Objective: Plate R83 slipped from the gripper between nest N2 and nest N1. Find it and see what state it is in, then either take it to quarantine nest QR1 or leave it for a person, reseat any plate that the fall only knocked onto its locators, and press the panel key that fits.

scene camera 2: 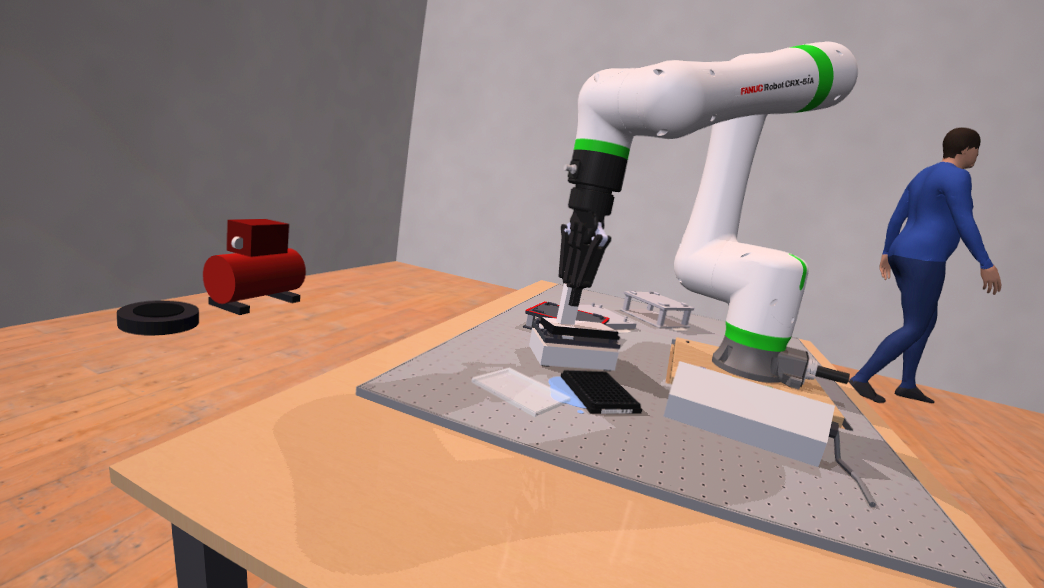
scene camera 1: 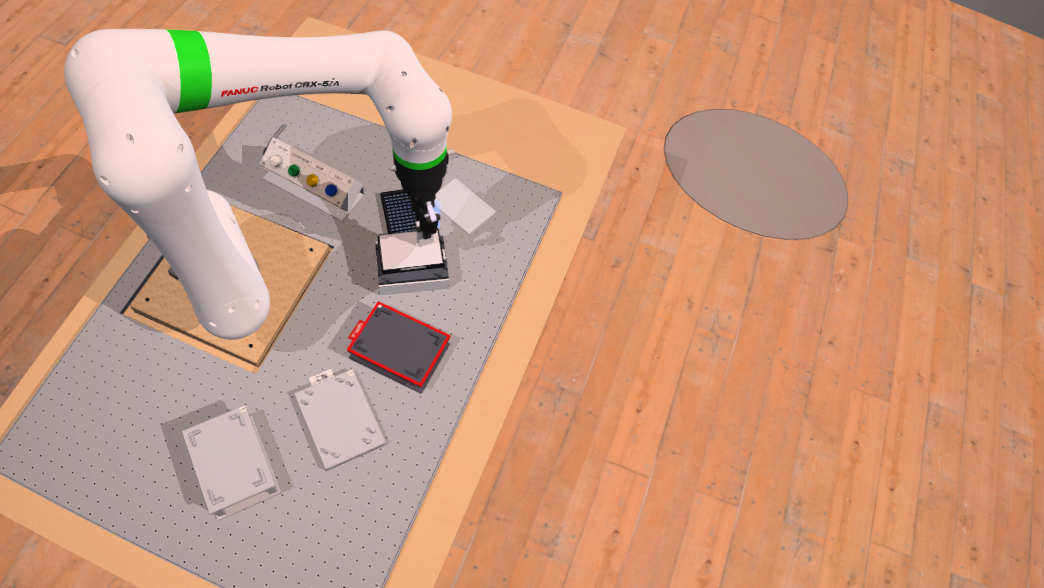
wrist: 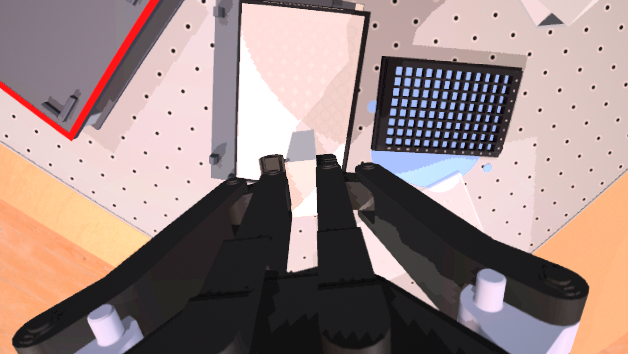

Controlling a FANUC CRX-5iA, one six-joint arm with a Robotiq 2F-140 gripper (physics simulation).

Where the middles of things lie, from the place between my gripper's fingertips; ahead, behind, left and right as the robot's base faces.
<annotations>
My hand is 20 mm past the white-lidded plate (scene camera 1: 399, 252), 30 mm to the left of it and 10 mm above it. The rest, counted from my hand: N2 station (scene camera 1: 342, 426) 70 mm ahead, 380 mm to the right, 60 mm below; then clear lid (scene camera 2: 523, 392) 10 mm behind, 160 mm to the left, 70 mm below.
</annotations>
